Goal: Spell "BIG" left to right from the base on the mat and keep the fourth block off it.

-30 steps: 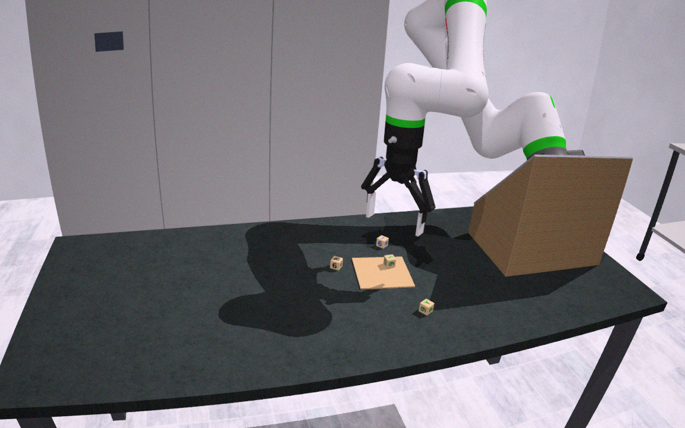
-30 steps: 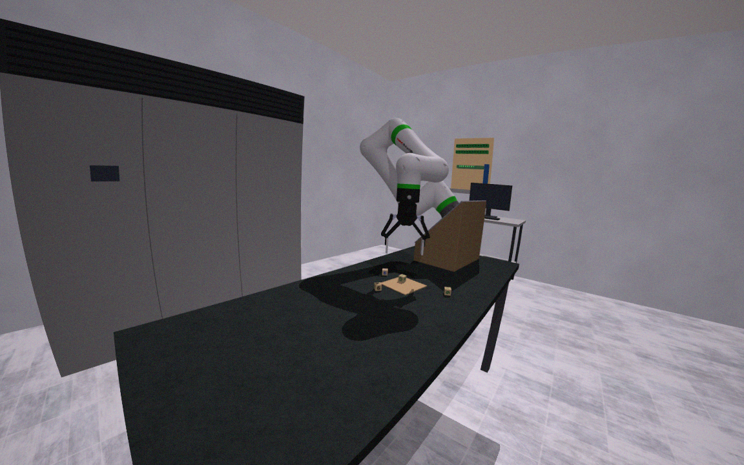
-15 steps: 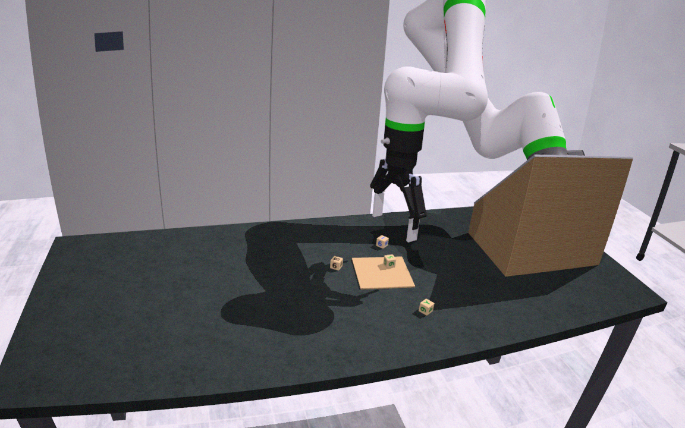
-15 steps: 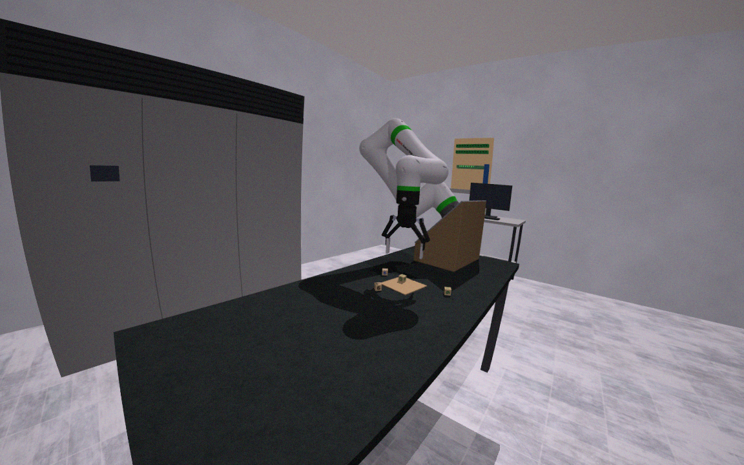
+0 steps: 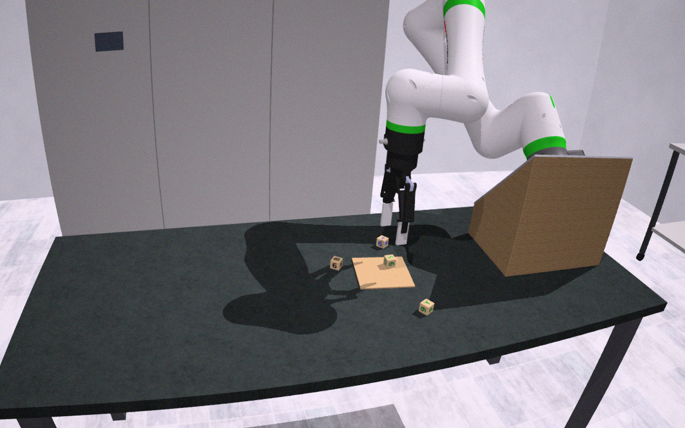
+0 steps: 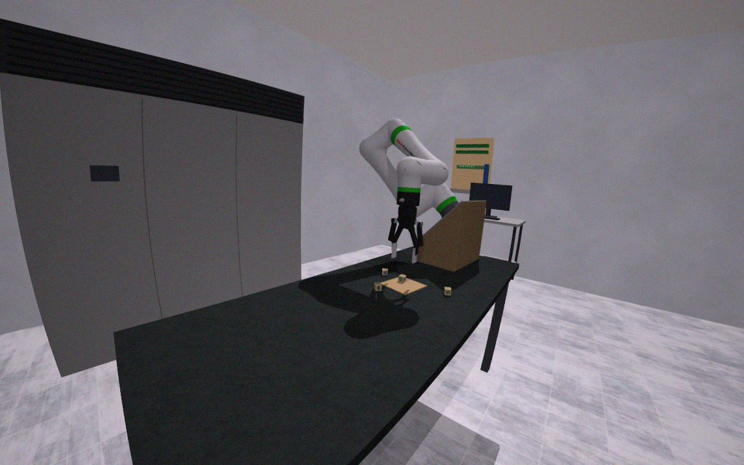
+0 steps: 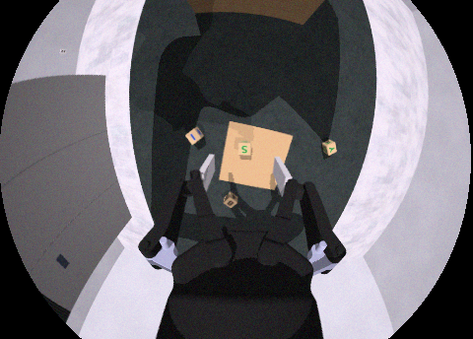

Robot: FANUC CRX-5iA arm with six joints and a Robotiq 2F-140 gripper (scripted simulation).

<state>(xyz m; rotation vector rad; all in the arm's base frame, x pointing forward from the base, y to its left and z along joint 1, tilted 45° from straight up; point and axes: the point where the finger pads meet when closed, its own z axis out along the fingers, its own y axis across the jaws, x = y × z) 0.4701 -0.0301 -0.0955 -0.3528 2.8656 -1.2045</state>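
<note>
My gripper is now 2 cm short of the tan mat, 3 cm to the right of it and 12 cm above it.
</note>
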